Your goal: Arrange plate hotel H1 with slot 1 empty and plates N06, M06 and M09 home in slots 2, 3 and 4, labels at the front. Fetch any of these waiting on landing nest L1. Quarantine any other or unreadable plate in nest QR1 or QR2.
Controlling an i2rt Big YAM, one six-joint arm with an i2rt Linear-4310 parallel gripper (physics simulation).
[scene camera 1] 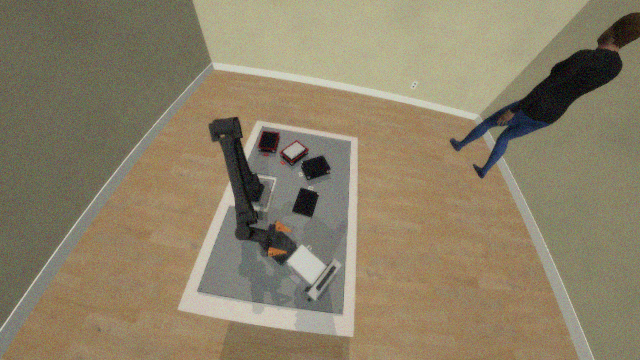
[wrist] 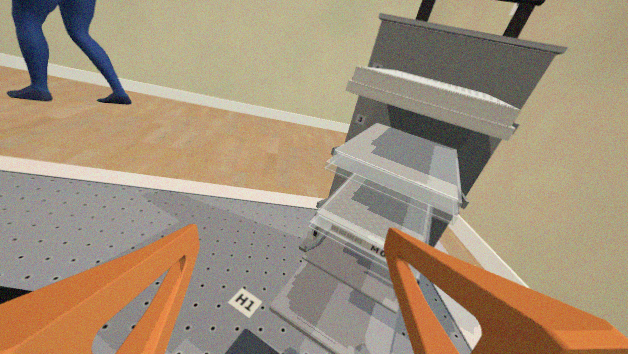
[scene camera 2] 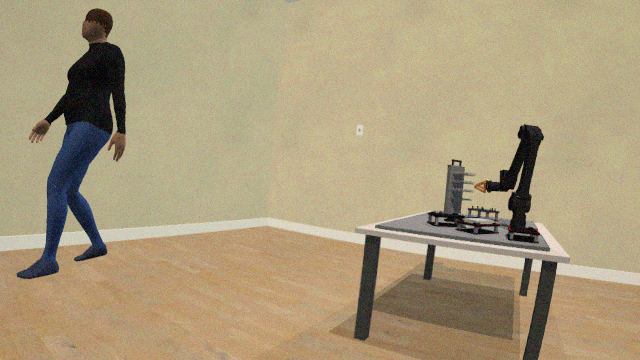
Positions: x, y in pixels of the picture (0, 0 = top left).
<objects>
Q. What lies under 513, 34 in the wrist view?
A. A white bar with dark slot.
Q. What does my gripper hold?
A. Nothing.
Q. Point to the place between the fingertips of my gripper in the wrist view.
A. At 296, 236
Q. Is my gripper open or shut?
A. Open.
</objects>
